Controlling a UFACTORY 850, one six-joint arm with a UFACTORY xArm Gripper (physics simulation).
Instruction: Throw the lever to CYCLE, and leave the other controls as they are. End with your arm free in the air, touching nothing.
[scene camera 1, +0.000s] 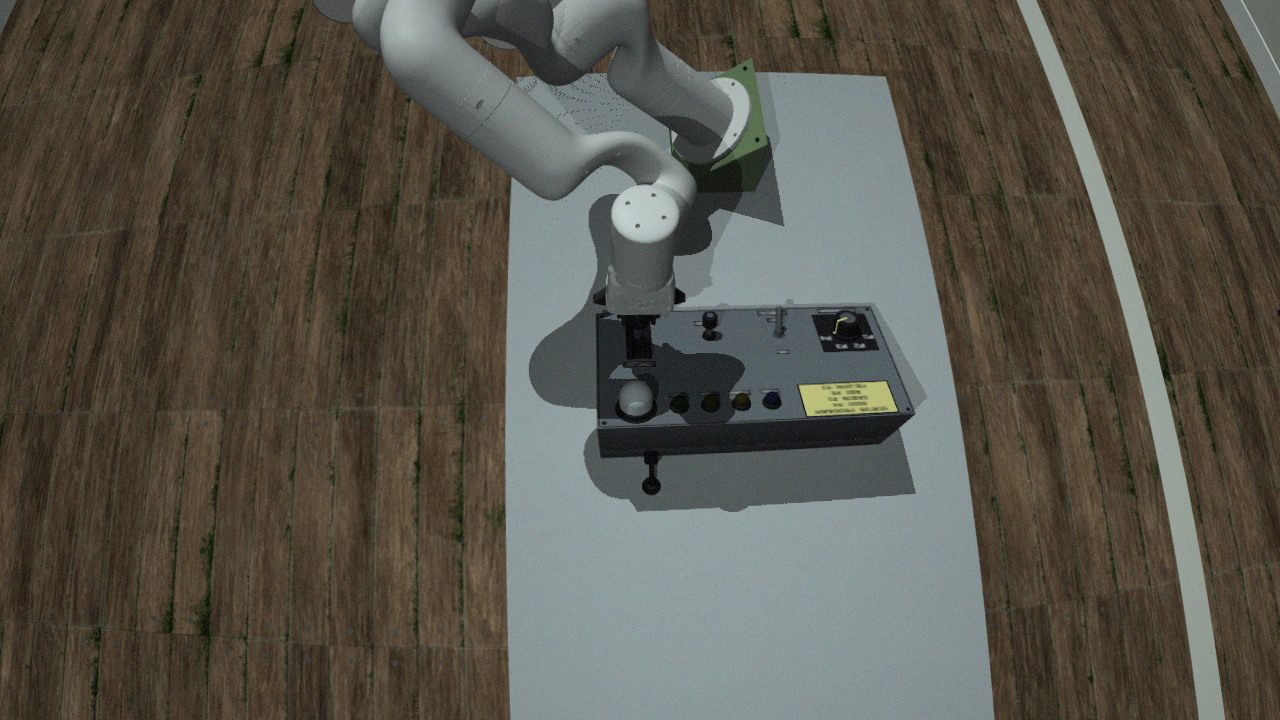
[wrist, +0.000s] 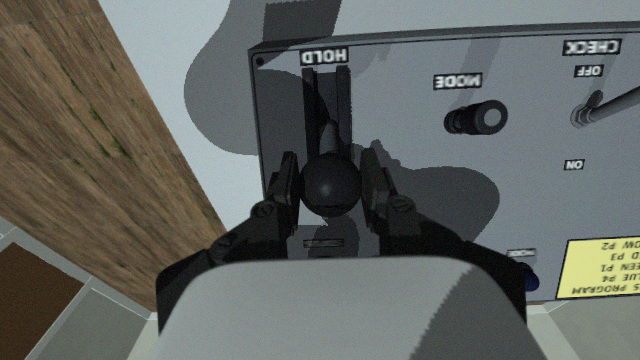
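My gripper (scene camera 1: 639, 342) (wrist: 329, 168) is shut on the lever's black ball knob (wrist: 330, 192), with one finger on each side of it. The lever's stem (wrist: 329, 137) runs down into a dark slot at the left end of the grey control box (scene camera 1: 760, 362) (wrist: 400, 60). The HOLD label (wrist: 324, 56) is at the slot's far end in the wrist view. The ball shows toward the opposite end of the slot. The CYCLE label does not show. In the scene view the fingers hide the lever.
Beside the lever stand the MODE knob (scene camera 1: 709, 319) (wrist: 490, 117), the CHECK toggle (scene camera 1: 779, 322) (wrist: 615, 105) and a rotary dial (scene camera 1: 847, 324). A pale dome (scene camera 1: 635, 398) and several small lamps line the box's front. A small black ball-ended handle (scene camera 1: 651, 485) projects from the front side.
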